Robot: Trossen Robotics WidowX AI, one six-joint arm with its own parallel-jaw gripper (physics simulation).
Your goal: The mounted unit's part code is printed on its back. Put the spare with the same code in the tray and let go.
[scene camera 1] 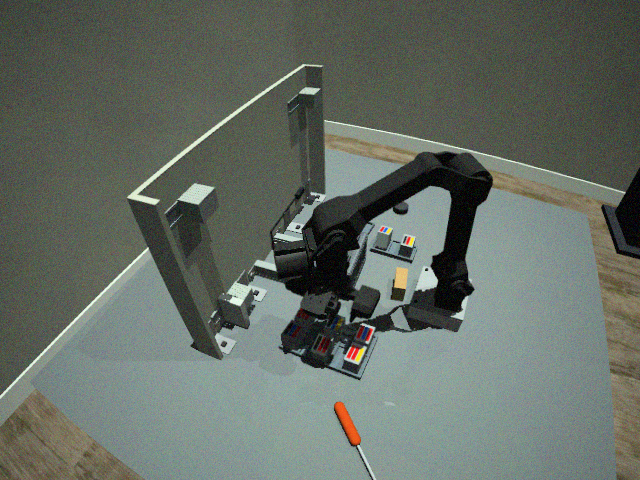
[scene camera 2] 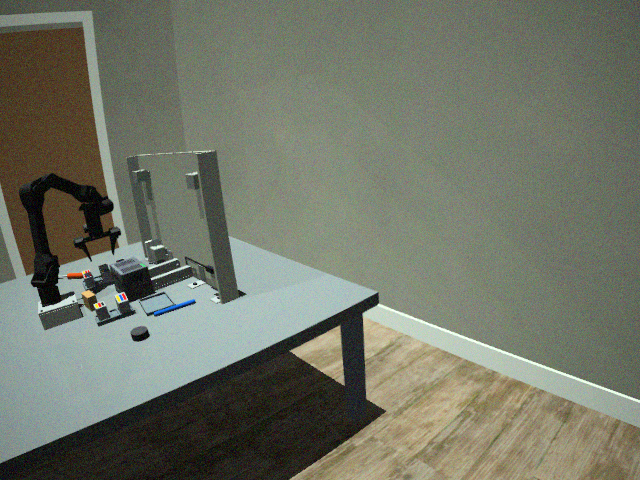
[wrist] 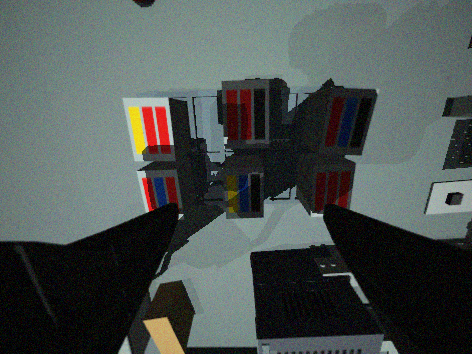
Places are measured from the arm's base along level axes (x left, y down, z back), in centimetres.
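Where they show: gripper, fingertip midpoint: [scene camera 2: 102, 258] [wrist: 250, 210]; arm's base, link origin: [scene camera 1: 448, 299] [scene camera 2: 50, 301].
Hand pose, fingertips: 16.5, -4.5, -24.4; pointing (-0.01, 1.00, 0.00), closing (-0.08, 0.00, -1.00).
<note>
Each offset is from my fingertips to the centre of the thing, as dx, dy, dz. "spot": to the spot under its first point.
Six striped spares stand on a rack. In the wrist view they are yellow-red-red {+4.9, +6.9, +7.2} [wrist: 150, 129], red-red-black {+5.1, +6.6, -0.2} [wrist: 245, 112], red-blue-black {+4.2, +6.9, -7.8} [wrist: 350, 122], red-blue-red {-0.7, +6.9, +7.6} [wrist: 162, 192], yellow-blue-black {-1.0, +6.9, +0.4} [wrist: 244, 195] and red-red-red {-1.4, +6.9, -7.2} [wrist: 332, 190]. Several lie in shadow. My gripper [scene camera 2: 101, 256] [wrist: 250, 210] is open and empty above their rack. A dark vented box [scene camera 2: 131, 276] [wrist: 310, 300] stands beside them; I cannot tell whether it is the mounted unit, and no code is readable on it. A flat, dark-rimmed rectangle {spot: -39.0, +9.0, -2.4} [scene camera 2: 144, 308], possibly the tray, lies beyond it.
A tall frame [scene camera 1: 175, 279] [scene camera 2: 219, 232] stands behind. Two more striped blocks {-35.1, +6.4, +3.3} [scene camera 1: 384, 237] {-34.0, +6.9, +10.4} [scene camera 2: 101, 311] stand on a small rack. A wooden block {-19.9, +7.5, +11.5} [scene camera 1: 399, 284] [scene camera 2: 88, 300], a black puck {-53.9, +9.0, +4.6} [scene camera 1: 400, 207] [scene camera 2: 139, 333], a blue bar {-45.7, +9.4, -10.3} [scene camera 2: 174, 307] and an orange-handled screwdriver {+21.7, +8.9, +13.1} [scene camera 1: 347, 424] lie around.
</note>
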